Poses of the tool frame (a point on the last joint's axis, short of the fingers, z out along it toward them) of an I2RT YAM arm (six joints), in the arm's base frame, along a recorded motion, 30 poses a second.
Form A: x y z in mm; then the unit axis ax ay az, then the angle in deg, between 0 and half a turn.
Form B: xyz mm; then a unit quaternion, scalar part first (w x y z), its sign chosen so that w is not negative. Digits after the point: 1 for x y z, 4 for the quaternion.
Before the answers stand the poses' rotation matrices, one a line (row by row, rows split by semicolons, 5 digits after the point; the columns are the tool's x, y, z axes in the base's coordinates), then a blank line. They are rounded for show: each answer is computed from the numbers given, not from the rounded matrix.
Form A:
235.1 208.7 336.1 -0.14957 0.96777 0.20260 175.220
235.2 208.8 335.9 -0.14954 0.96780 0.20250 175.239
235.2 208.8 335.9 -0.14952 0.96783 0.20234 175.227
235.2 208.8 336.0 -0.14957 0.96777 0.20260 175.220
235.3 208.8 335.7 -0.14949 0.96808 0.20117 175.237
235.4 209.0 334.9 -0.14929 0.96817 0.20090 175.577
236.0 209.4 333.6 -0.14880 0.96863 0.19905 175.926
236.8 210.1 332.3 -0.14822 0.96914 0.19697 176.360
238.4 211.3 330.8 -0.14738 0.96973 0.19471 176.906
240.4 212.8 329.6 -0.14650 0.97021 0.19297 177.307
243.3 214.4 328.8 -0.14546 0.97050 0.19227 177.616
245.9 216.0 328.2 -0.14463 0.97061 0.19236 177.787
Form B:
-0.95186 -0.30588 0.02014; -0.27211 0.87338 0.40392; -0.14114 0.37900 -0.91457
-0.95190 -0.30576 0.01987; -0.27214 0.87348 0.40369; -0.14079 0.37887 -0.91468
-0.95190 -0.30576 0.02013; -0.27208 0.87362 0.40343; -0.14094 0.37854 -0.91479
-0.95186 -0.30588 0.02014; -0.27211 0.87338 0.40392; -0.14114 0.37900 -0.91457
-0.95193 -0.30564 0.02034; -0.27223 0.87458 0.40124; -0.14043 0.37641 -0.91575
-0.95251 -0.30414 0.01477; -0.27315 0.87489 0.39994; -0.13456 0.37692 -0.91642
-0.95325 -0.30204 0.00965; -0.27376 0.87663 0.39569; -0.12798 0.37455 -0.91833
-0.95409 -0.29951 0.00320; -0.27450 0.87859 0.39081; -0.11986 0.37199 -0.92047
-0.95513 -0.29614 -0.00501; -0.27512 0.88082 0.38531; -0.10969 0.36940 -0.92277
-0.95600 -0.29318 -0.01092; -0.27505 0.88267 0.38112; -0.10209 0.36735 -0.92446
-0.95684 -0.29021 -0.01554; -0.27422 0.88380 0.37909; -0.09628 0.36699 -0.92523
-0.95743 -0.28808 -0.01814; -0.27322 0.88420 0.37886; -0.09310 0.36769 -0.92528

235.1 208.7 336.1 0.0417 -0.1494 0.9669 0.2024
235.2 208.8 335.9 0.0415 -0.1494 0.9670 0.2023
235.2 208.8 335.9 0.0416 -0.1494 0.9670 0.2022
235.2 208.8 336.0 0.0417 -0.1494 0.9669 0.2024
235.3 208.8 335.7 0.0416 -0.1494 0.9672 0.2010
235.4 209.0 334.9 0.0386 -0.1492 0.9674 0.2008
236.0 209.4 333.6 0.0355 -0.1487 0.9680 0.1989
236.8 210.1 332.3 0.0318 -0.1481 0.9687 0.1969
238.4 211.3 330.8 0.0270 -0.1473 0.9694 0.1946
240.4 212.8 329.6 0.0235 -0.1465 0.9699 0.1929
243.3 214.4 328.8 0.0208 -0.1454 0.9703 0.1922
245.9 216.0 328.2 0.0193 -0.1446 0.9704 0.1923

